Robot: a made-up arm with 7 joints. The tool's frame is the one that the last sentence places.
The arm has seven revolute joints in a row. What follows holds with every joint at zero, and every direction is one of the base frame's.
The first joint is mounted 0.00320 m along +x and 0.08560 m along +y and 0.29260 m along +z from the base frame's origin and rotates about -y.
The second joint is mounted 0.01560 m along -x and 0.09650 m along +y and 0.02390 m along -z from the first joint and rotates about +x.
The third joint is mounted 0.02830 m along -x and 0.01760 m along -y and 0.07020 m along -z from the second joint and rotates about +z.
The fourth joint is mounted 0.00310 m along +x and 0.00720 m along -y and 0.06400 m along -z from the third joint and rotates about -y.
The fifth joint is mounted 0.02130 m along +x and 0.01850 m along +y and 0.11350 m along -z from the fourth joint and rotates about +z.
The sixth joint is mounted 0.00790 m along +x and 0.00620 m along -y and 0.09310 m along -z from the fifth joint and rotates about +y.
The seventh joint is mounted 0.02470 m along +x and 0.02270 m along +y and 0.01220 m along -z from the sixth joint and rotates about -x.
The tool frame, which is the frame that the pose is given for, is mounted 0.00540 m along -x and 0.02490 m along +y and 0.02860 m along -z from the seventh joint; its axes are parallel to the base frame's.
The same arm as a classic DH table. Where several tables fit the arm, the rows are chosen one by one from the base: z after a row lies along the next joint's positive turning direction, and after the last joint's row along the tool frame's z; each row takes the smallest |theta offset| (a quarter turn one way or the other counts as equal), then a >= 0, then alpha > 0; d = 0 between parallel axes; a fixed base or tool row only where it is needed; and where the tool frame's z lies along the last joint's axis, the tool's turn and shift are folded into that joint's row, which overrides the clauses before.
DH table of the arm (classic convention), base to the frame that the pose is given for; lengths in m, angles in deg. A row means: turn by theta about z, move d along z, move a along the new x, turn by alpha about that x. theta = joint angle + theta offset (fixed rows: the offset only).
base (fixed): a 0.0032  alpha 90  d 0.2926  theta offset 0
joint 1: a 0.0239  alpha -90  d -0.1821  theta offset -90
joint 2: a 0.0176  alpha 90  d -0.0439  theta offset -90
joint 3: a 0.0031  alpha 90  d -0.1342  theta offset 90
joint 4: a 0.0213  alpha -90  d -0.0113  theta offset 0
joint 5: a 0.0079  alpha -90  d -0.2066  theta offset 0
joint 6: a 0.0122  alpha -90  d 0.0165  theta offset 90
joint 7: a 0.0249  alpha 90  d -0.0193  theta offset -90
tool (fixed): a 0  alpha 0  d -0.0286  theta offset -90

